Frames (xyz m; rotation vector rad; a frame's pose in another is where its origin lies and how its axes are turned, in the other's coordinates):
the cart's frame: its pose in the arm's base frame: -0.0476 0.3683 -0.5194 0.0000 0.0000 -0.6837
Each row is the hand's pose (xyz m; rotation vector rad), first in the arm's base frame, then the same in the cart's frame.
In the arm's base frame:
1: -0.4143 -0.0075 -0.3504 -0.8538 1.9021 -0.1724
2: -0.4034 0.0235 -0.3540 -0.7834 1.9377 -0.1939
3: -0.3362 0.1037 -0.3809 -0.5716 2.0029 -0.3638
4: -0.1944 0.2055 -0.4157 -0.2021 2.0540 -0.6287
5: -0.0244 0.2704 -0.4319 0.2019 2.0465 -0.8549
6: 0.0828 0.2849 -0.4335 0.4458 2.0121 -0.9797
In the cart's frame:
1: -0.0469 -0.5230 0.1690 -1.4452 1.5092 0.2441
2: -0.0580 -0.4920 0.1654 -1.3888 1.5643 0.2216
3: -0.0566 -0.3874 0.1385 -1.1985 1.6794 0.0565
4: -0.0110 -0.2189 0.1037 -0.8568 1.8202 -0.1995
5: 0.0798 -0.0612 0.0875 -0.4766 1.9184 -0.4211
6: 0.1538 0.0177 0.0859 -0.2427 1.9504 -0.5458

